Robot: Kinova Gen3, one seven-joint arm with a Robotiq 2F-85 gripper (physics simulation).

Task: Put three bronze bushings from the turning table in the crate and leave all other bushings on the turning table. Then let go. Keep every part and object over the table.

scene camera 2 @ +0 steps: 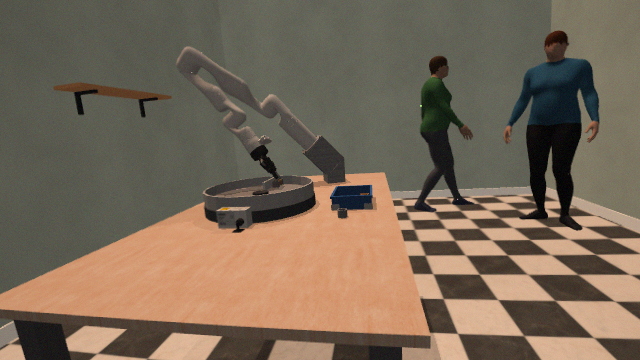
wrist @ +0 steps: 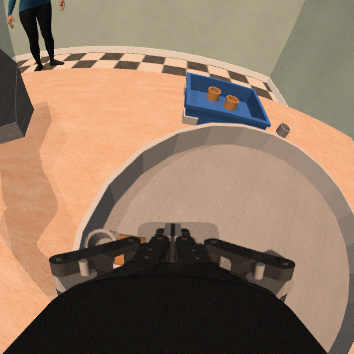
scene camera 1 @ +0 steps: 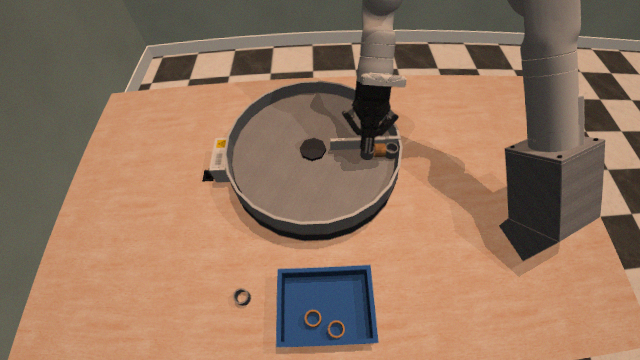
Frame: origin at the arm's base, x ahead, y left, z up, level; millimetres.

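Seen in the pictures: gripper, fingertip midpoint: (scene camera 2: 278,179) (wrist: 172,233) (scene camera 1: 366,152); arm's base, origin of the base link: (scene camera 2: 311,144) (scene camera 1: 552,143).
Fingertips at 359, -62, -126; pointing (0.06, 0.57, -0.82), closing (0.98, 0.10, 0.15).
Note:
Offsets run from my fingertips to a thing's top centre, as dx, dy, dz. "pt": to the spot under its first point.
Two bronze bushings {+114, +351, -57} (scene camera 1: 313,326) {+68, +371, -57} (scene camera 1: 336,337) stand upright in the blue crate {+90, +328, -38} (scene camera 1: 374,305) (scene camera 2: 352,204) (wrist: 260,107). Another bronze bushing {-35, -21, -3} (scene camera 1: 380,150) (wrist: 120,257) lies on its side on the turning table (scene camera 1: 280,195) (scene camera 2: 295,202) (wrist: 225,185), between my fingers' outer side and a grey bushing (scene camera 1: 392,150) (wrist: 101,240) by the rim. My gripper (scene camera 1: 367,154) (scene camera 2: 279,179) (wrist: 172,233) is shut and empty, low over the turning table, just left of the lying bushing in scene camera 1. The gripper partly hides that bushing in the wrist view.
A fixed grey bar {pt +46, -33, -12} (scene camera 1: 345,144) runs from near the hub {+125, -33, -27} (scene camera 1: 313,149) to the rim, behind the fingers. A grey bushing {+264, +313, -62} (scene camera 1: 242,297) (scene camera 2: 342,213) (wrist: 283,130) stands on the table left of the crate. A control box {pt +357, +1, -29} (scene camera 1: 218,160) (scene camera 2: 234,218) adjoins the turning table. Two people stand beyond the table.

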